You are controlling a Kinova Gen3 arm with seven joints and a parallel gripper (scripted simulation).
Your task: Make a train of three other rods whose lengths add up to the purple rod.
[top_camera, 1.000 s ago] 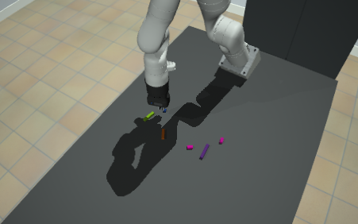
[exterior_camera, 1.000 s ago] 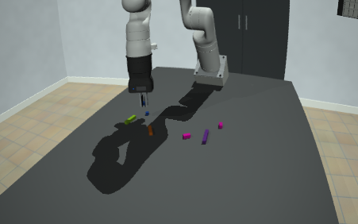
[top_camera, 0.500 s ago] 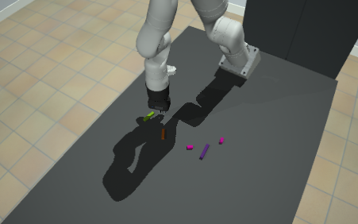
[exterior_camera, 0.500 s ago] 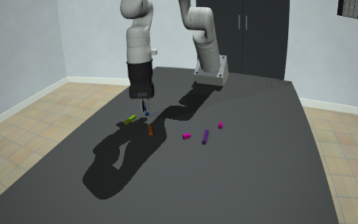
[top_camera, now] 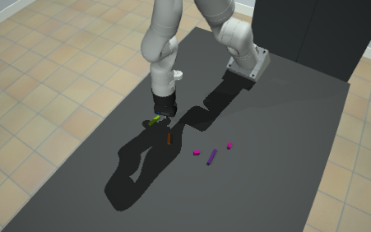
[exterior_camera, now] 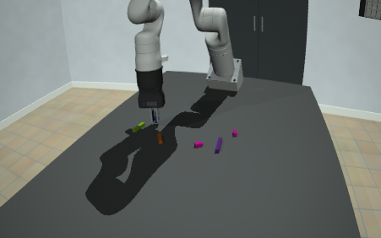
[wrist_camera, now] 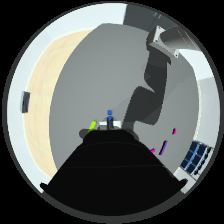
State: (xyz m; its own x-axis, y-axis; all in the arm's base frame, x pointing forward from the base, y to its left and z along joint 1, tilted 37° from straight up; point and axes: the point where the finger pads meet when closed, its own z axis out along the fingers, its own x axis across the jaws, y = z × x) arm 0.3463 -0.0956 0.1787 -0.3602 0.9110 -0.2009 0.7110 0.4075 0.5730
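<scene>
Now: the lime rod 4 cm ahead of my hand, 4 cm to the right of it and 3 cm below it. From my hand the other things lie so: orange rod 7 cm ahead, 6 cm to the left, 3 cm below; then purple rod 2 cm ahead, 22 cm to the left, 3 cm below.
</scene>
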